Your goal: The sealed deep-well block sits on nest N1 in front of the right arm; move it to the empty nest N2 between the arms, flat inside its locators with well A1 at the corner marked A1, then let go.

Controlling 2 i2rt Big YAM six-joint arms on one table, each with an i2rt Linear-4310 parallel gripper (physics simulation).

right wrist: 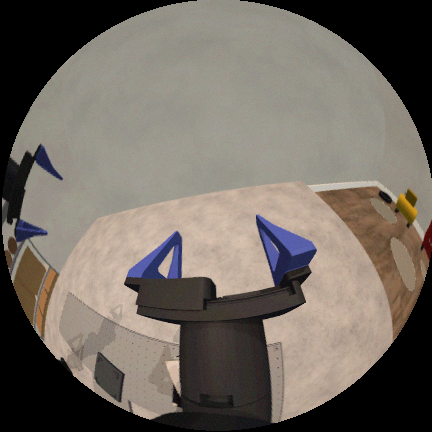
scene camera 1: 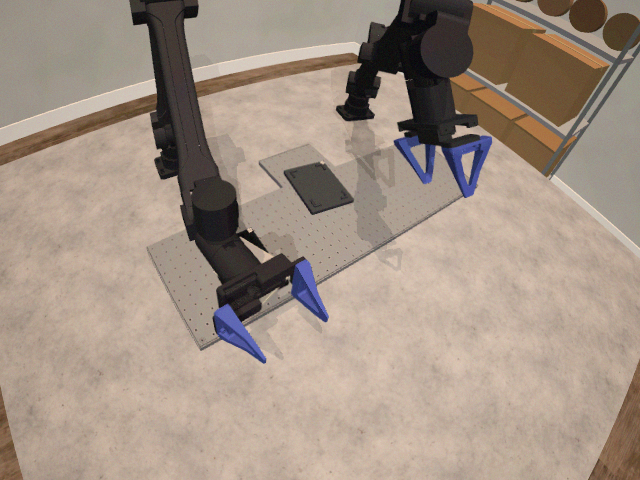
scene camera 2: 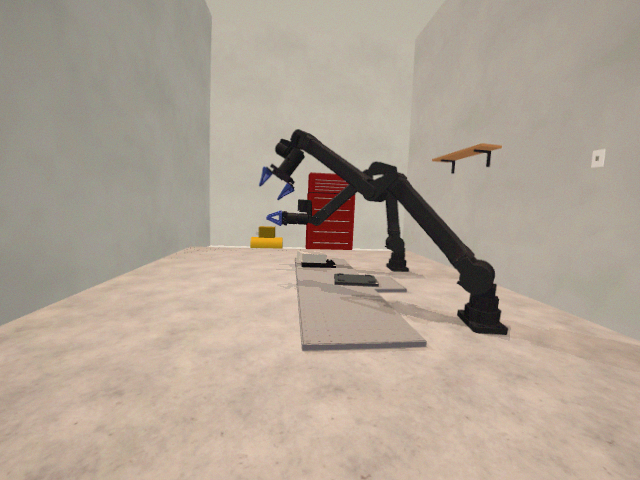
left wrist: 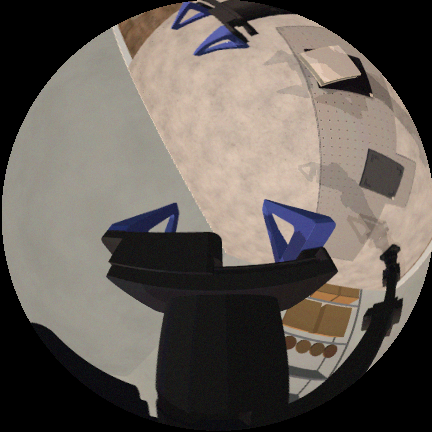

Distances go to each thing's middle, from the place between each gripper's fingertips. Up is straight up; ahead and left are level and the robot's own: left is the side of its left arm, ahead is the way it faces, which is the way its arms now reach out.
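The cream block [left wrist: 326,66] is 290 mm below my left hand, and it is also 190 mm behind that hand and 200 mm to the right of it.
My right hand is 180 mm above the cream block, 60 mm to the right of it and 230 mm past it.
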